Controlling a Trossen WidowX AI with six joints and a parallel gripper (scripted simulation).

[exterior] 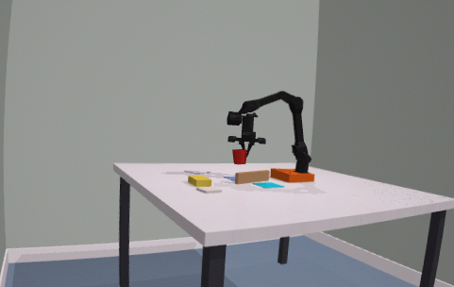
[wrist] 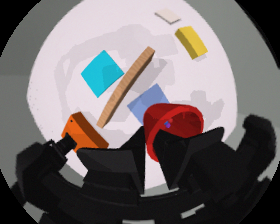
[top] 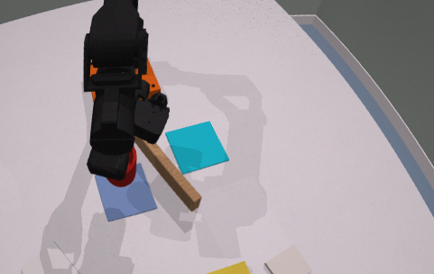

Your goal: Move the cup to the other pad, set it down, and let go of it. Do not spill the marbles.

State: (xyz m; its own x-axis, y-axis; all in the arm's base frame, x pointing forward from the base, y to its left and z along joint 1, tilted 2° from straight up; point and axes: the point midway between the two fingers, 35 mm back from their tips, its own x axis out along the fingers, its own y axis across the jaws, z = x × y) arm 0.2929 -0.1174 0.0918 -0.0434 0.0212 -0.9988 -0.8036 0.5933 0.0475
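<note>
My gripper tip is 10 cm above the wooden bar, 8 cm to the right of it and 1 cm short of it. Also, from my gripper tip: yellow block: 30 cm ahead, 10 cm below, 6 cm to the left; red cup: 2 cm to the right, 2 cm ahead; blue pad: 12 cm below, 3 cm ahead, 2 cm to the right.
</note>
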